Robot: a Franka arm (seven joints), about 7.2 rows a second.
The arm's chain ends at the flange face. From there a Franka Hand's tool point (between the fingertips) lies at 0.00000 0.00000 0.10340 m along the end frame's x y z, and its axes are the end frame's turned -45 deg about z.
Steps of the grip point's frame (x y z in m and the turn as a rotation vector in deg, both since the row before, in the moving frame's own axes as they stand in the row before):
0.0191 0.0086 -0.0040 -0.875 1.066 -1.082
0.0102 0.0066 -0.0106 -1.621 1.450 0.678
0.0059 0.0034 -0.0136 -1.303 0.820 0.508
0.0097 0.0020 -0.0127 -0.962 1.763 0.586
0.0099 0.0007 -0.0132 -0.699 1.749 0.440
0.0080 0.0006 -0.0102 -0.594 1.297 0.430
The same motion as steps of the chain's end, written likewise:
0.0171 -0.0072 -0.0040 0.135 1.372 -1.082
0.0080 -0.0028 -0.0105 -0.121 2.172 0.678
0.0039 -0.0024 -0.0136 -0.342 1.501 0.508
0.0048 -0.0044 -0.0126 0.566 1.927 0.586
0.0044 -0.0052 -0.0131 0.742 1.731 0.440
0.0037 -0.0043 -0.0102 0.497 1.337 0.430

